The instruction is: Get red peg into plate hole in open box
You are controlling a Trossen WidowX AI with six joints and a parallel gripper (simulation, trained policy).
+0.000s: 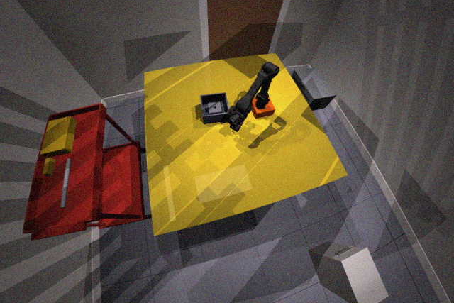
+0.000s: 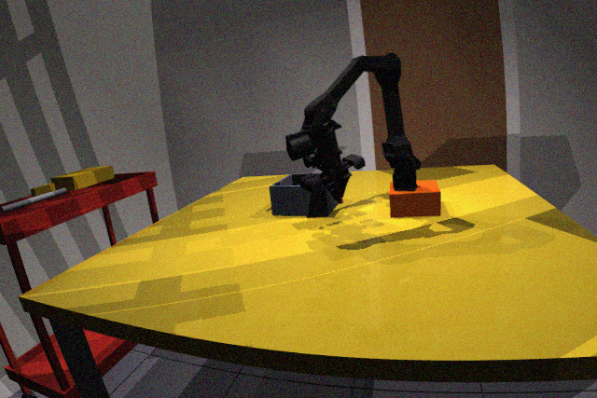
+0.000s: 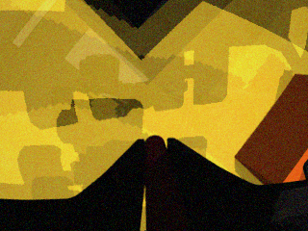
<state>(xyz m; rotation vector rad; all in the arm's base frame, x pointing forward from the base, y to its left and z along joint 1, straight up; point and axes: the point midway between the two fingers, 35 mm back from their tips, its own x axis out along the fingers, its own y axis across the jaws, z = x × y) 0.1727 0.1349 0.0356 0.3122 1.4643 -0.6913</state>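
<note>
The pale plate lies 160 mm ahead of my gripper tip, 140 mm to the right of it and 30 mm below it. The rest, counted from my gripper tip: dark box 160 mm ahead, 140 mm to the right, 50 mm below; red peg 30 mm above, 10 mm to the left.
</note>
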